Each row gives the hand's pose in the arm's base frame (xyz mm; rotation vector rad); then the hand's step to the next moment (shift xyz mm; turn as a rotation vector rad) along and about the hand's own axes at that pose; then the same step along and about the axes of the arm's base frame.
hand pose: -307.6 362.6 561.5 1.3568 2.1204 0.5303
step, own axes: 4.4 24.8 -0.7 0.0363 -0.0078 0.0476
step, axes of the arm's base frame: 15.2 14.1 14.3 0.0133 0.0313 -0.0499
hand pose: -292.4 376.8 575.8 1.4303 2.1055 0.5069
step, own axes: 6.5 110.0 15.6 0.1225 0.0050 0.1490
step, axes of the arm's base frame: 87.8 46.4 50.1 0.0605 0.1170 -0.1411
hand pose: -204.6 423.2 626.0 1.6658 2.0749 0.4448
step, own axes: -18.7 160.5 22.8 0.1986 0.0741 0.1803
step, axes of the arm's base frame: 149.0 17.0 64.4 0.1210 0.2058 -0.1431
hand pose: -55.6 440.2 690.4 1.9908 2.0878 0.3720
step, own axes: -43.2 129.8 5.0 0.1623 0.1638 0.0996
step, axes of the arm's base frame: 125.8 -37.4 39.0 0.1797 0.1715 -0.0370
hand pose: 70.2 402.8 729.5 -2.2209 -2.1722 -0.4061
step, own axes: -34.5 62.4 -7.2 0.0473 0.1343 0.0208
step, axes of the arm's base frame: 60.0 -37.6 11.2 0.1361 0.0451 0.0122
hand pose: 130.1 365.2 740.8 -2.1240 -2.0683 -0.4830
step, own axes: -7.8 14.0 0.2 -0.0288 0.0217 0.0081
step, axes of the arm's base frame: 13.9 -8.0 -1.0 0.0224 -0.0257 -0.0142
